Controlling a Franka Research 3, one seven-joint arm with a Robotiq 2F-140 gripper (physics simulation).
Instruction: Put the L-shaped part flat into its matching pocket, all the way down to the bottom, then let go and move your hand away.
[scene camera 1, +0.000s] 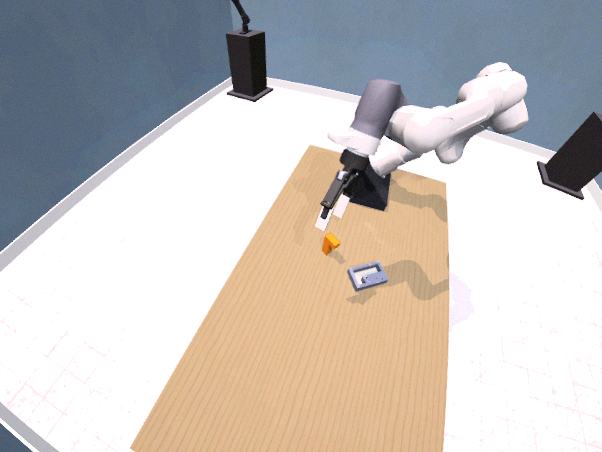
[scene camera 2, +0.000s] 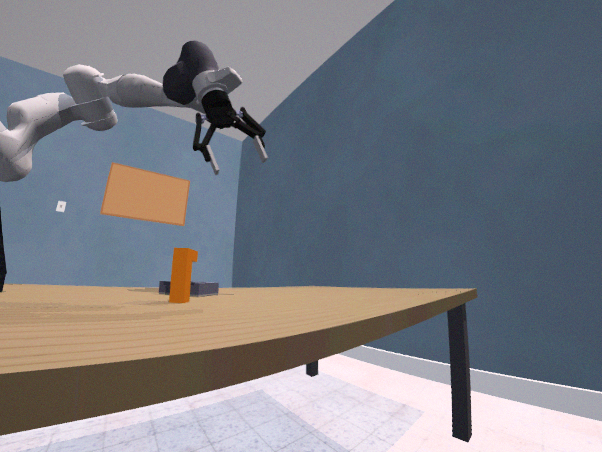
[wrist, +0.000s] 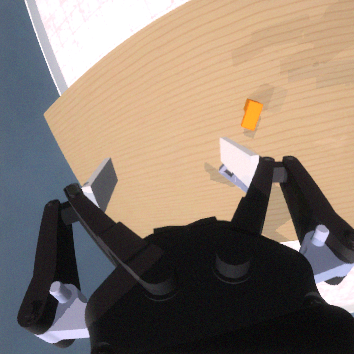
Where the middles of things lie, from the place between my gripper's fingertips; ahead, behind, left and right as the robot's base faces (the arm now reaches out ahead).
Labels:
I see the orange L-shaped part (scene camera 2: 182, 257) 11 cm behind my hand and 28 cm below it. From my hand the other things lie so: grey pocket block (scene camera 1: 369, 275) 8 cm behind, 19 cm to the left, 32 cm below.

